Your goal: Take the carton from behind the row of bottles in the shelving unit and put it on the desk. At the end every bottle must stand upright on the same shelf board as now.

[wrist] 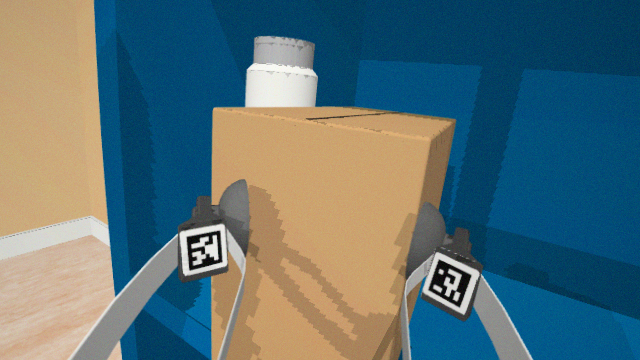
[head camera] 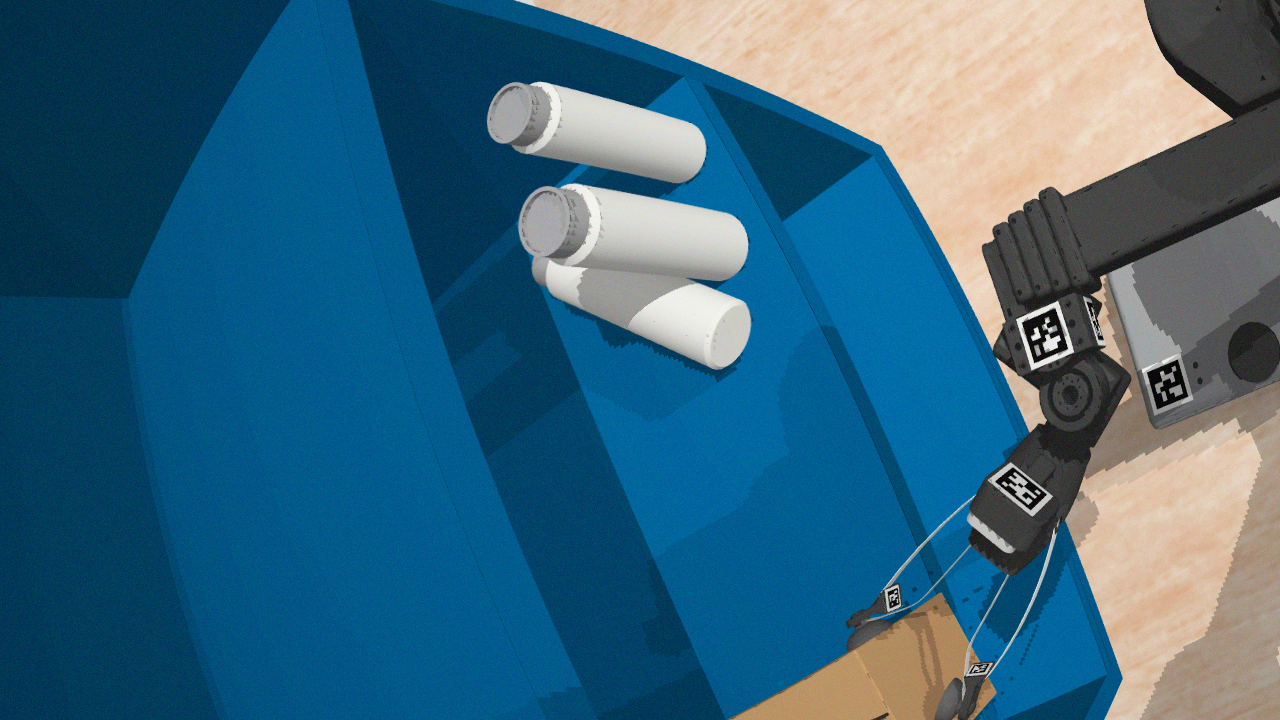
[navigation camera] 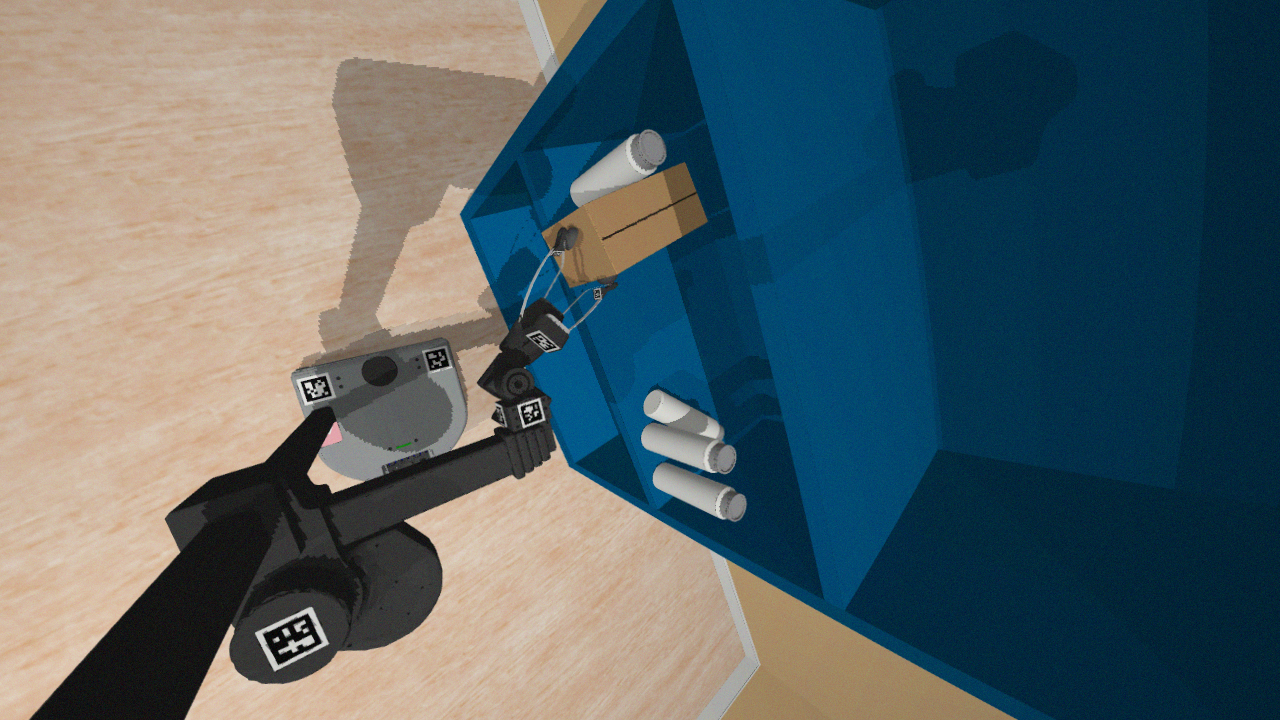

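Where they show: gripper, fingertip midpoint: [wrist: 330, 216] [head camera: 895, 685] [navigation camera: 595, 250]; robot's base, origin of the base link: [head camera: 1249, 350] [navigation camera: 379, 369].
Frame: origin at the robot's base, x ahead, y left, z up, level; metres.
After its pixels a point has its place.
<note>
The brown carton [head camera: 823, 689] {x 0.126, y -0.393, z 0.714 m} [navigation camera: 631, 205] {x 0.209, y -0.415, z 0.714 m} [wrist: 320, 165] {x 0.146, y -0.345, z 0.693 m} is on the bottle shelf near its front, one face toward my gripper. My gripper [head camera: 911, 666] {x 0.149, y -0.361, z 0.661 m} [navigation camera: 587, 262] {x 0.149, y -0.361, z 0.661 m} [wrist: 330, 216] {x 0.149, y -0.361, z 0.661 m} is partly open. Its pads stand apart in front of that face, near its side edges; whether they touch it I cannot tell. Two white bottles [head camera: 626, 132] {x -0.365, y -0.466, z 0.657 m} [head camera: 662, 231] {x -0.261, y -0.455, z 0.666 m} [navigation camera: 693, 489] {x -0.360, y -0.470, z 0.674 m} [navigation camera: 677, 445] {x -0.256, y -0.457, z 0.664 m} stand upright. A third bottle [head camera: 644, 308] {x -0.230, y -0.543, z 0.600 m} [navigation camera: 677, 411] {x -0.215, y -0.525, z 0.600 m} lies tipped beside them, cap toward the back. Another bottle [navigation camera: 608, 171] {x 0.277, y -0.404, z 0.682 m} [wrist: 281, 90] {x 0.259, y -0.415, z 0.726 m} stands upright close beside the carton, partly hidden in the wrist view. The desk does not show.
The blue shelving unit [head camera: 250, 358] {x -0.204, y -0.595, z 0.991 m} [navigation camera: 823, 161] {x 0.184, y -0.521, z 0.991 m} [wrist: 107, 150] {x 0.392, y -0.316, z 0.656 m} has upright side walls and a board edge in front of the carton. My arm [head camera: 1172, 192] {x -0.102, y -0.036, z 0.775 m} [navigation camera: 420, 488] {x -0.098, y -0.006, z 0.775 m} is drawn back outside it. My base [head camera: 1208, 304] {x -0.073, y -0.041, z 0.160 m} [navigation camera: 384, 420] {x -0.115, y 0.022, z 0.160 m} stands on the wooden floor. A wall [wrist: 45, 115] {x 1.680, y -0.437, z 0.546 m} is at the left in the wrist view.
</note>
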